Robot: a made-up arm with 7 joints.
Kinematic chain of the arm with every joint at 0, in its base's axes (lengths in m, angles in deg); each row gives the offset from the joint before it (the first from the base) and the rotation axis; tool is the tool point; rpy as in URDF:
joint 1: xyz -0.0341 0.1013 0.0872 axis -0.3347 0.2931 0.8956
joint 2: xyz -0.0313 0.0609 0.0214 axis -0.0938 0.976 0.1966
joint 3: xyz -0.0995 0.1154 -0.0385 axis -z
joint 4: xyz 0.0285 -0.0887 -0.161 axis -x
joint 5: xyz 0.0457 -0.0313 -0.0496 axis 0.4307 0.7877 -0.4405
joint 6: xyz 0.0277 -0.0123 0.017 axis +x
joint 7: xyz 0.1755 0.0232 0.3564 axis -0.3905 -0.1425 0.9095
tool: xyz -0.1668 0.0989 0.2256 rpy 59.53 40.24 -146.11
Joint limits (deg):
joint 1: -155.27..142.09
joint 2: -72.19..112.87
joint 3: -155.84..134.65
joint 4: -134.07..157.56
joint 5: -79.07..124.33
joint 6: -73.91..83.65
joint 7: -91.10..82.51
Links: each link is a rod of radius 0.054 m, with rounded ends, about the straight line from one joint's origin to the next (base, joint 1, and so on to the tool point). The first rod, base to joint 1, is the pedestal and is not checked.
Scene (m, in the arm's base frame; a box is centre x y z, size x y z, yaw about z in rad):
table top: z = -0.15
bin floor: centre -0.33 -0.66 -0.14 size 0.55 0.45 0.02 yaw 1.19
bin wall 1: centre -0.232 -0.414 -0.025 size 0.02 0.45 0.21 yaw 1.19
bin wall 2: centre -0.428 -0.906 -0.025 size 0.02 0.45 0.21 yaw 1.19
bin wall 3: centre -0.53 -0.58 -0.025 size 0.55 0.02 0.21 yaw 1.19
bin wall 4: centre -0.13 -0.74 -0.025 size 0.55 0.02 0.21 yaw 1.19
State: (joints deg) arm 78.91 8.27 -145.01 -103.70 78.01 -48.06 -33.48
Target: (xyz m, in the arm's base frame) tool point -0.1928 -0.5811 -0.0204
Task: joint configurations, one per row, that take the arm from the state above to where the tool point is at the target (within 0.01 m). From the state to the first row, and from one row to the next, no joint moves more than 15 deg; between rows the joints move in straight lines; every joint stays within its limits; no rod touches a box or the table.
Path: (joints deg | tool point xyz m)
1: 89.44 22.05 -137.50 -105.99 70.26 -47.01 -26.12 | -0.8522 -0.2058 0.3943
2: 99.97 35.82 -129.99 -108.28 62.51 -45.97 -18.76 | -0.8278 -0.2134 0.3830
3: 110.50 49.60 -122.49 -110.57 54.75 -44.92 -11.40 | -0.7731 -0.2869 0.3336
4: 121.03 63.37 -114.98 -112.86 47.00 -43.88 -4.04 | -0.6557 -0.4089 0.2849
5: 131.56 77.15 -107.47 -115.14 39.25 -42.83 3.32 | -0.4576 -0.5283 0.2634
6: 142.09 90.93 -99.96 -117.43 31.50 -41.79 10.68 | -0.1928 -0.5811 0.2736
7: 142.09 77.33 -93.51 -119.68 30.11 -38.25 5.90 | -0.1826 -0.5993 0.1304
8: 142.09 63.73 -87.05 -121.93 28.72 -34.72 1.13 | -0.1928 -0.5811 -0.0204

